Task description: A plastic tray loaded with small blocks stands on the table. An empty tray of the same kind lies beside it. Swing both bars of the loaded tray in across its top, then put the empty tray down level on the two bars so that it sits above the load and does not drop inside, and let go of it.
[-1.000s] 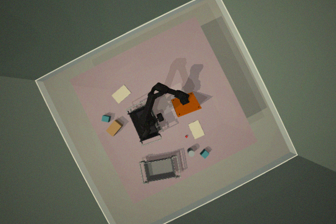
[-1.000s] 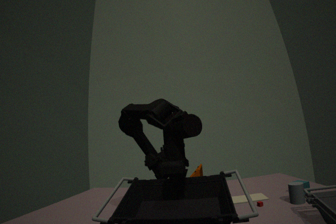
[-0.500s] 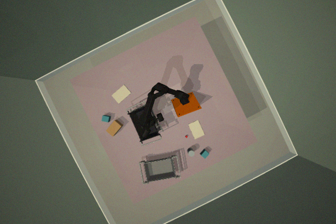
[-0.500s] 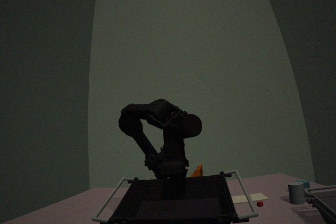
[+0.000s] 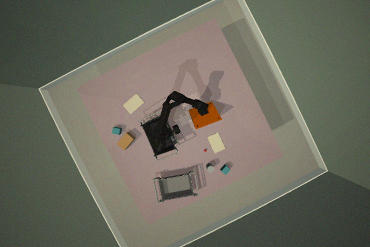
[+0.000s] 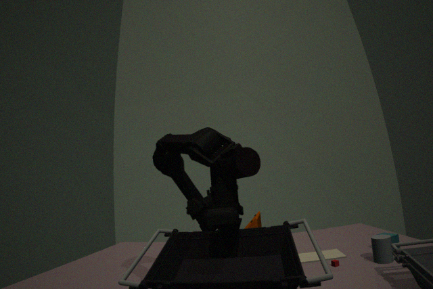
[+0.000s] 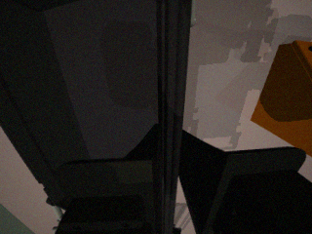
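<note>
My gripper tip is now 80 mm short of the black tray and 10 mm below it. The rest, counted from my gripper tip: small red cube 200 mm behind, 280 mm to the left, 110 mm below; grey cylinder 180 mm behind, 410 mm to the left, 90 mm below; tan block 350 mm ahead, 60 mm to the right, 90 mm below.
</note>
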